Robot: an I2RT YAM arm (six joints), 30 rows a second.
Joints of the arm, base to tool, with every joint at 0 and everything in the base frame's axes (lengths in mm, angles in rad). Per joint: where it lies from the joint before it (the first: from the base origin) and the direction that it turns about. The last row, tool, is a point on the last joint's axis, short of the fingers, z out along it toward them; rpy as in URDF.
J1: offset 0 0 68 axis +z
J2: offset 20 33.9 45.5 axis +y
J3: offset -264 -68.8 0 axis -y
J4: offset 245 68.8 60 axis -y
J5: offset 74 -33.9 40.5 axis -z
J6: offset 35.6 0 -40.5 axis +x
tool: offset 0 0 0 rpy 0 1.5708 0
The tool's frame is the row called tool.
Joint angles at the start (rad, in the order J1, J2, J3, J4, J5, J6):
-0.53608 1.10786 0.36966 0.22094 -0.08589 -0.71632
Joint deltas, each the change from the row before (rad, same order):
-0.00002 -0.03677 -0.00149 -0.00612 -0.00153 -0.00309
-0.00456 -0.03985 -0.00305 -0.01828 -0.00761 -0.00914
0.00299 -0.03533 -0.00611 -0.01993 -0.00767 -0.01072
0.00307 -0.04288 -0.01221 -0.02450 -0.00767 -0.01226
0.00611 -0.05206 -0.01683 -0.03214 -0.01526 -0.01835
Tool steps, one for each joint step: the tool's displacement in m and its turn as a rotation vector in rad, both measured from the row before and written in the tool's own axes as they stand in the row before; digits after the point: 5 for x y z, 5 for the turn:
-0.00331 -0.00217 -0.00561 0.01797 -0.02288 -0.00560
-0.00170 -0.00171 -0.00609 0.00967 -0.01632 -0.00873
-0.00122 0.00078 -0.00519 -0.00158 -0.01369 -0.01297
0.00006 0.00212 -0.00610 -0.00360 -0.01147 -0.01426
0.00053 0.00393 -0.00705 -0.01314 -0.01630 -0.02137

